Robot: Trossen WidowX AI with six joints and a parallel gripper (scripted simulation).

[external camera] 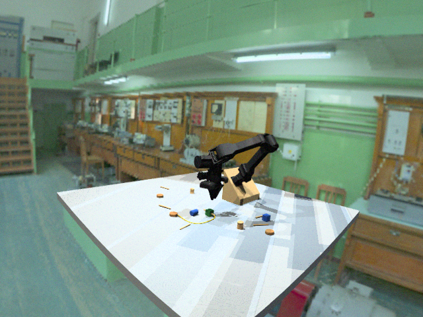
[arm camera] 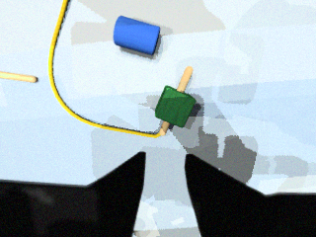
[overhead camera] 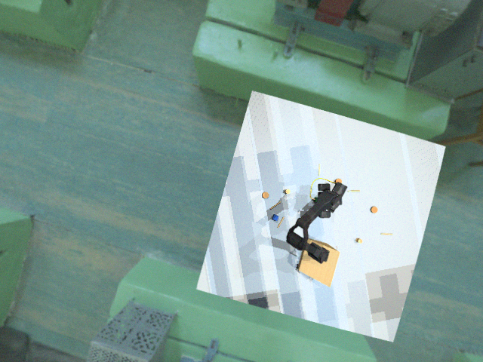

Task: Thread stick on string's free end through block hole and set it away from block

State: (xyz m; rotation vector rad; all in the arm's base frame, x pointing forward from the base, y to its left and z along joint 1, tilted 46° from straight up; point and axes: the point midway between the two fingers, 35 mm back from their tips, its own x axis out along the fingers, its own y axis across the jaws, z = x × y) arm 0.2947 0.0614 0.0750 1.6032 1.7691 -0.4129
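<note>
My gripper tip is 8 cm above the green cube and 2 cm to the left of it. Round my gripper tip: blue cylinder 8 cm below, 7 cm to the right, 5 cm ahead; then thin wooden stick 8 cm below, 1 cm to the right; then wooden block 17 cm to the left, 8 cm below.
</note>
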